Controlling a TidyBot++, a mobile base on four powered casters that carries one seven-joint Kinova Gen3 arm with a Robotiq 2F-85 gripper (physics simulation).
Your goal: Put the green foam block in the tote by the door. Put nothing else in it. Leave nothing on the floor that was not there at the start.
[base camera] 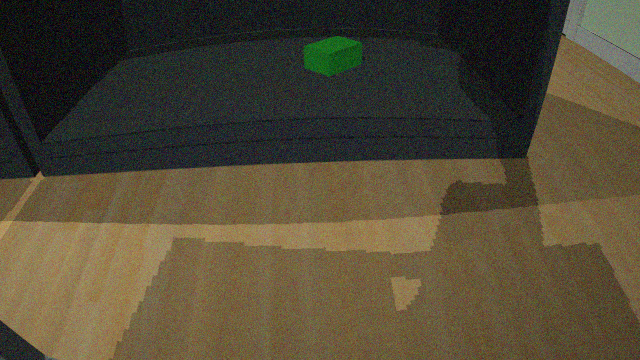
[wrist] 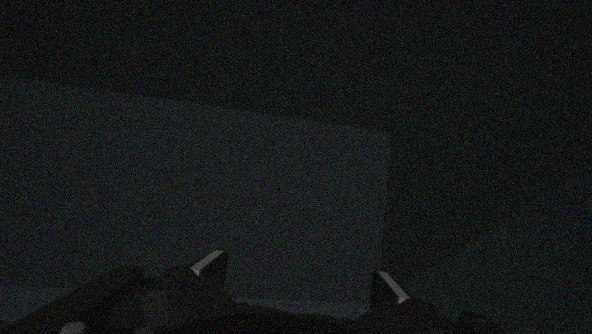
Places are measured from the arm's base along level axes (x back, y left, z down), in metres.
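Pixels of known places: gripper, fingertip midpoint: (wrist: 297, 278).
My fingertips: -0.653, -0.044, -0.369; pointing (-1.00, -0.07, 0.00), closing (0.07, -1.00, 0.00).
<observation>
Behind a point stands the place of what it marks, as x, y, z.
The green foam block (base camera: 332, 56) {-0.695, 0.025, 0.283} sits on the bottom board of a dark, open-fronted cabinet in the base camera view, toward the back and a little right of the middle. The block does not show in the wrist view. My gripper (wrist: 297, 278) {-0.653, -0.044, -0.369} is open, its two fingertips wide apart with nothing between them, in front of dark surfaces. The gripper does not show in the base camera view, so its distance to the block cannot be told. The tote by the door does not show in either view.
The dark cabinet (base camera: 270, 147) {-0.541, 0.106, 0.367} has a raised front edge and side walls left and right. Wood floor (base camera: 250, 300) {-0.305, 0.096, 0.397} with shadows lies in front of it. A pale framed panel (base camera: 612, 25) {-1.458, -1.203, 0.237} stands at the upper right. A dark part shows at the lower left corner.
</observation>
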